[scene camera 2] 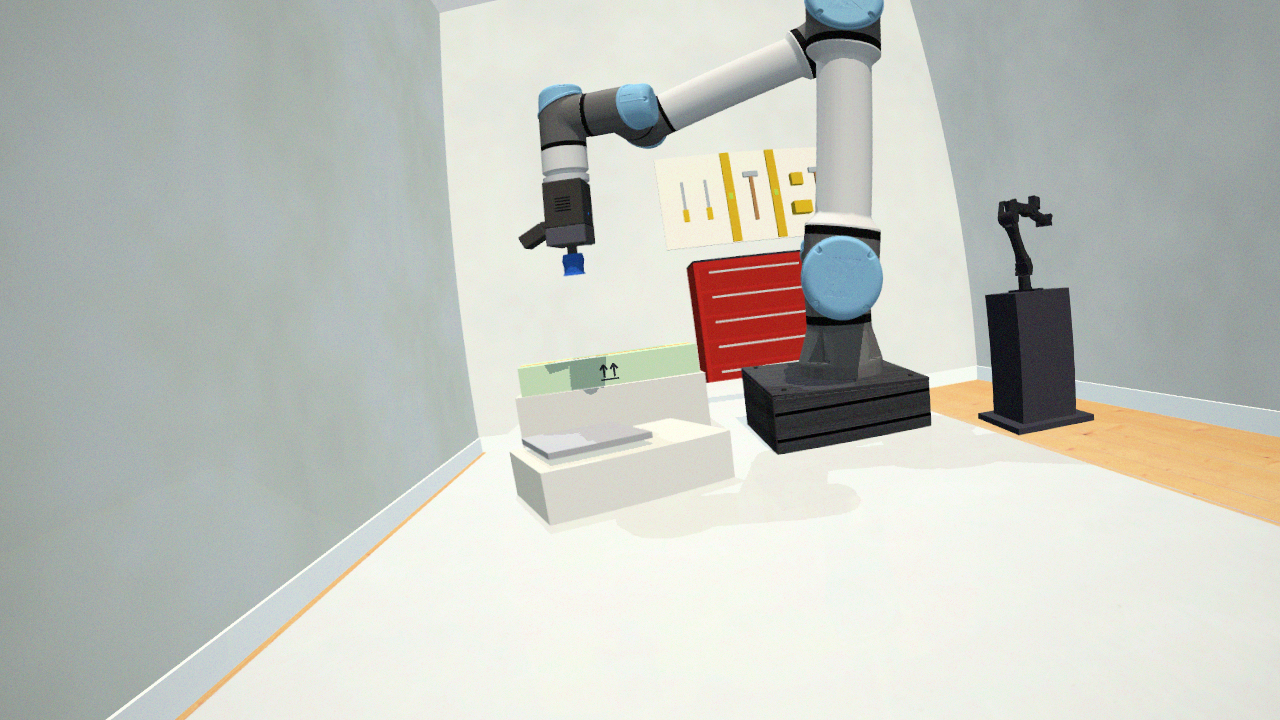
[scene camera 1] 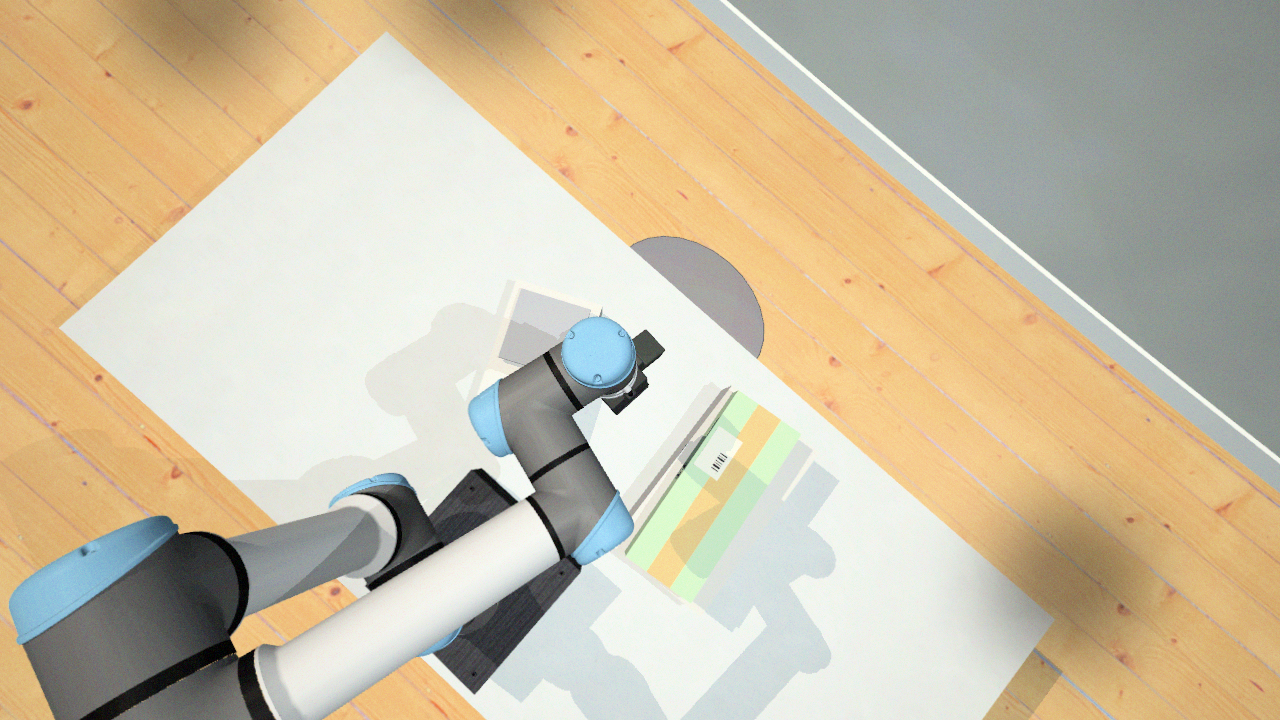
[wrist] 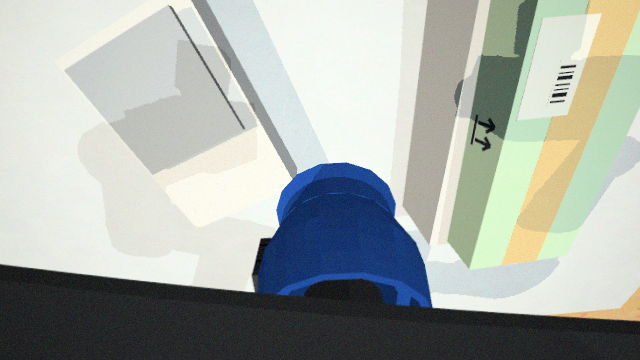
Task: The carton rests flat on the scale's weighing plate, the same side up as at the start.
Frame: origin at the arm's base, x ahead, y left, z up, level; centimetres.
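Where they show: hand, its tool point: (scene camera 2: 574,274) (wrist: 336,216); arm's base, origin of its link: (scene camera 2: 841,371).
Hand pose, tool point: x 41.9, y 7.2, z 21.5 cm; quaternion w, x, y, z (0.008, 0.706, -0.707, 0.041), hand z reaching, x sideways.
Note:
Things, the pixels of their top centre, and the offset from my tool point.
- carton, centre of its top: (wrist: 568,134) (scene camera 1: 715,494) (scene camera 2: 605,354) dx +1.2, dy -24.7, dz -14.4 cm
- pale block, centre of its top: (wrist: 535,121) (scene camera 1: 716,497) (scene camera 2: 609,380) dx +1.4, dy -26.3, dz -19.9 cm
- scale, centre of its top: (scene camera 2: 612,429) (wrist: 183,135) (scene camera 1: 537,354) dx -5.5, dy +15.0, dz -22.5 cm
The carton (scene camera 1: 716,497) (scene camera 2: 662,364) (wrist: 545,170), green with an orange band and a white barcode label, lies flat on a pale block (scene camera 2: 617,407) (wrist: 435,125). Two arrows on its side point up. The scale (scene camera 2: 644,474) (wrist: 225,195) is a low pale box beside that block. Its grey weighing plate (scene camera 1: 537,326) (scene camera 2: 586,440) (wrist: 125,90) bears no carton. My gripper (scene camera 2: 572,272) (wrist: 336,185), a blue suction cup, is open and holds nothing. It hangs high, between the scale and the carton in the wrist view. The wrist hides the cup in scene camera 1.
The arm's black base (scene camera 1: 474,662) (scene camera 2: 841,411) stands near the pale block. A red drawer cabinet (scene camera 2: 751,313) and a tool board (scene camera 2: 675,192) are behind. A small black arm stands on a dark pedestal (scene camera 2: 1029,358) at the right. A grey disc (scene camera 1: 707,286) shows at the mat's edge.

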